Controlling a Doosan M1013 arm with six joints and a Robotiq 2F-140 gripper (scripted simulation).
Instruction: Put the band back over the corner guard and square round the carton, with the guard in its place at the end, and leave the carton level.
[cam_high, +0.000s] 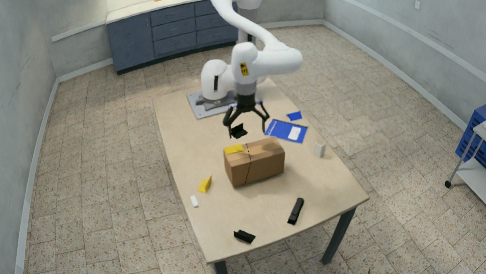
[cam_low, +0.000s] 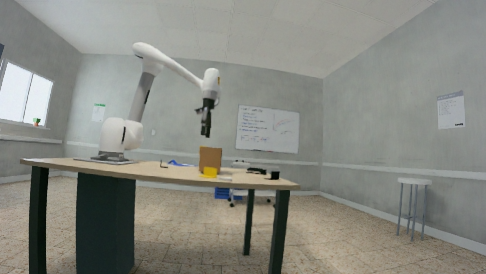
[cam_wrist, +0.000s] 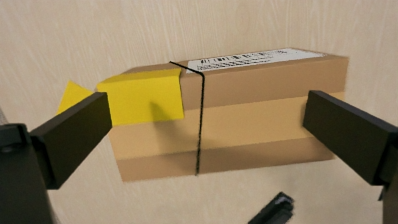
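Right now my hand is 14 cm above the brown carton, 5 cm short of it and 2 cm to the right of it. Round my hand: white block: 30 cm to the right, 21 cm below, 12 cm ahead; blue folder: 30 cm to the left, 21 cm below, 17 cm behind.
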